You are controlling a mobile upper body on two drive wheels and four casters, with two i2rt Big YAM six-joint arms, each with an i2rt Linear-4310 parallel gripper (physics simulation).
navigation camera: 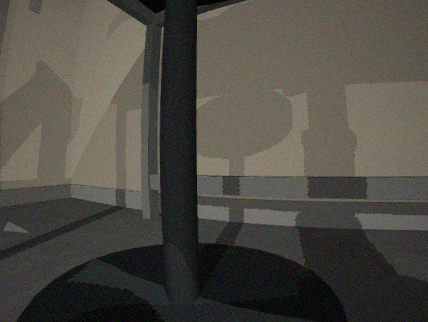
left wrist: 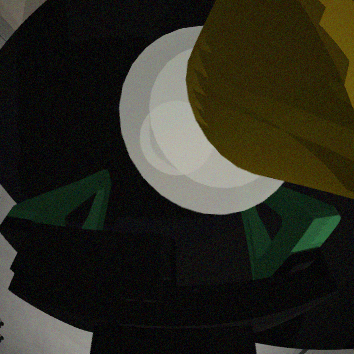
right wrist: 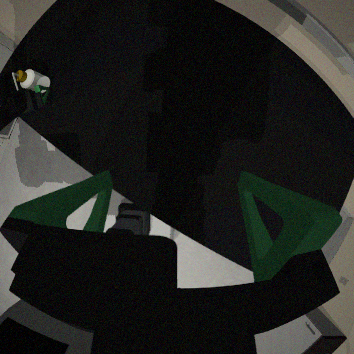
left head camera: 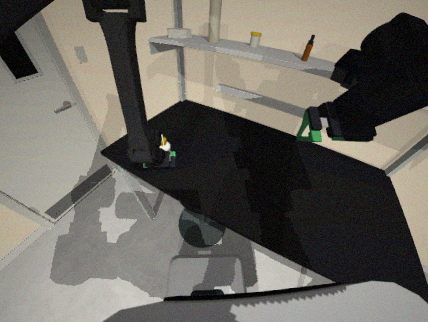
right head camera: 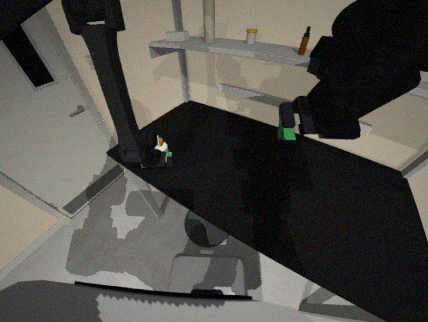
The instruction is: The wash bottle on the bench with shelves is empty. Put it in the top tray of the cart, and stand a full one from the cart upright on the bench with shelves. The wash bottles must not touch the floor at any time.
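Frame: origin at the left arm's base, x left, y back, z up, level; millimetres.
Where they show: left gripper, fingertip midpoint: [left wrist: 173, 176] [right wrist: 38, 91] [left head camera: 163, 161] [right head camera: 161, 161]; right gripper, fingertip midpoint: [right wrist: 174, 177] [left head camera: 315, 137] [right head camera: 298, 135].
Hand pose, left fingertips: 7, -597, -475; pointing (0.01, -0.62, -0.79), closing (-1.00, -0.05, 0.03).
Each offset is from my left fingertips to the top centre of the thing, as dx, dy, dz. "*": to the spot under its first point. Level surfaces: height alone.
The wash bottle {-13, -9, +155} [left head camera: 165, 146] [right head camera: 161, 146] [right wrist: 40, 81], white with a yellow cap, stands near the left corner of the black bench top {dz -21} [left head camera: 215, 150] [right head camera: 215, 150] [right wrist: 125, 100]. In the left wrist view the bottle [left wrist: 175, 140] shows from above, its yellow cap close to the camera. My left gripper [left head camera: 159, 160] [right head camera: 156, 160] [left wrist: 173, 176] is open, with its green fingers low at the bottle; the right-hand finger is partly hidden behind it. My right gripper [left head camera: 324, 137] [right head camera: 306, 134] [right wrist: 174, 177] is open and empty, above the bench. The cart does not show.
Above the bench, a shelf [left head camera: 230, 48] [right head camera: 225, 47] holds a brown bottle {-594, -179, +528} [left head camera: 307, 50] [right head camera: 304, 42], a yellow-lidded jar {-425, -377, +496} [left head camera: 255, 40] [right head camera: 251, 37], a tall cylinder {* -230, -373, +518} [left head camera: 215, 22] and a pale box {-47, -510, +476} [left head camera: 179, 33]. A dark round object [left head camera: 200, 230] is below the front edge. A door [left head camera: 40, 130] is at left.
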